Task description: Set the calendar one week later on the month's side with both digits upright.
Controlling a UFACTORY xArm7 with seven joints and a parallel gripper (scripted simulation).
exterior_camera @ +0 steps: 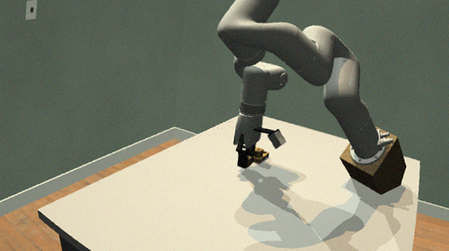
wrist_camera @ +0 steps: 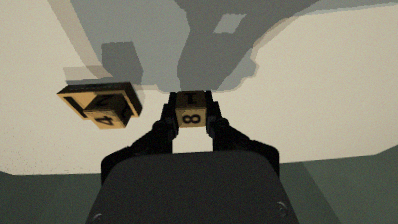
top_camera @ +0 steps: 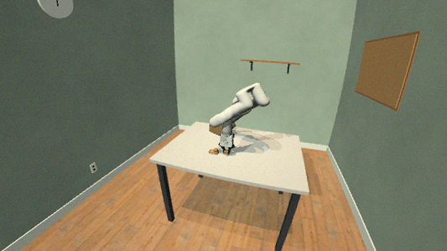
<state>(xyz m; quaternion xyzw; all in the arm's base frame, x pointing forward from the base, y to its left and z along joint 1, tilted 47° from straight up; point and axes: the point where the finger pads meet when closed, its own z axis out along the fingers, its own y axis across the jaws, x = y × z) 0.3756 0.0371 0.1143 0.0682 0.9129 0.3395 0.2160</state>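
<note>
My hand is 110 mm to the left of the wooden calendar tray and 30 mm above it. Round my hand: digit cube 10 mm below.
</note>
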